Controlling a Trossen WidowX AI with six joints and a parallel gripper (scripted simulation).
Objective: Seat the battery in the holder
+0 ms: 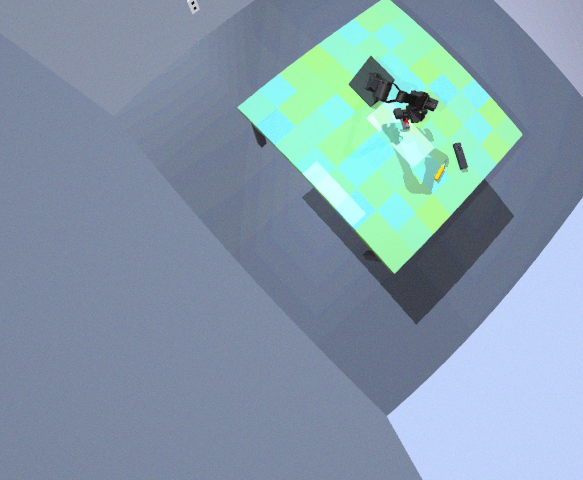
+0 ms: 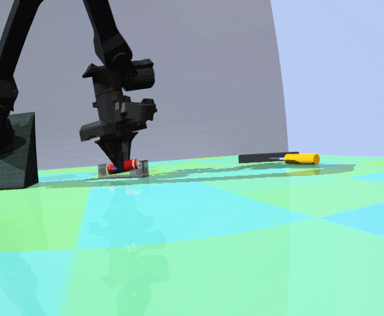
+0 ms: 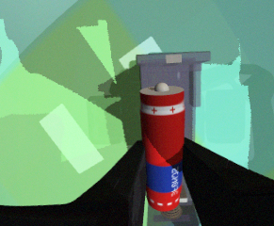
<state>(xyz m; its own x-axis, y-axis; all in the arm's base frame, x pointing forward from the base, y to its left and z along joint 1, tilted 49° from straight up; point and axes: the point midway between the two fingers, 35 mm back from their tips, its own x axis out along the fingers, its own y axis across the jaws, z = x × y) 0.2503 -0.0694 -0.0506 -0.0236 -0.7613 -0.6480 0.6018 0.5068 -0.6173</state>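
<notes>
My gripper tip is now 1 cm below the battery. From my gripper tip the other things lie so: yellow-handled screwdriver: 35 cm ahead, 7 cm to the right.
</notes>
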